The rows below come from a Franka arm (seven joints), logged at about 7 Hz.
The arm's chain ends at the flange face. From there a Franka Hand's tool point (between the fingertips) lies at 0.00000 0.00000 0.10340 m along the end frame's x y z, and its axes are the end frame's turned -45 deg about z.
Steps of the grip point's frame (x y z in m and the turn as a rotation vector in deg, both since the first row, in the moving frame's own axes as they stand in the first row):
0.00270, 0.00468, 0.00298, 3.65, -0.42, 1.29
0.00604, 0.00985, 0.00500, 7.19, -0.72, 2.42
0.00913, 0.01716, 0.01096, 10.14, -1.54, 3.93
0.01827, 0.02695, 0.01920, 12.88, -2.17, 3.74
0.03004, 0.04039, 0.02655, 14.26, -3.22, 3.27
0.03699, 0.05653, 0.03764, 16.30, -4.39, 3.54
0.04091, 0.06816, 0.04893, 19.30, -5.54, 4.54
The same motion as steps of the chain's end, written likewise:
0.01036, 0.00558, 0.00319, 2.28, -2.88, 1.29
0.02113, 0.01114, 0.00582, 4.57, -5.59, 2.42
0.03303, 0.01709, 0.01261, 6.08, -8.26, 3.93
0.05056, 0.02030, 0.02187, 7.57, -10.64, 3.74
0.07145, 0.02188, 0.02990, 7.81, -12.36, 3.27
0.09167, 0.02960, 0.04209, 8.42, -14.63, 3.54
0.10746, 0.03769, 0.05521, 9.73, -17.56, 4.54

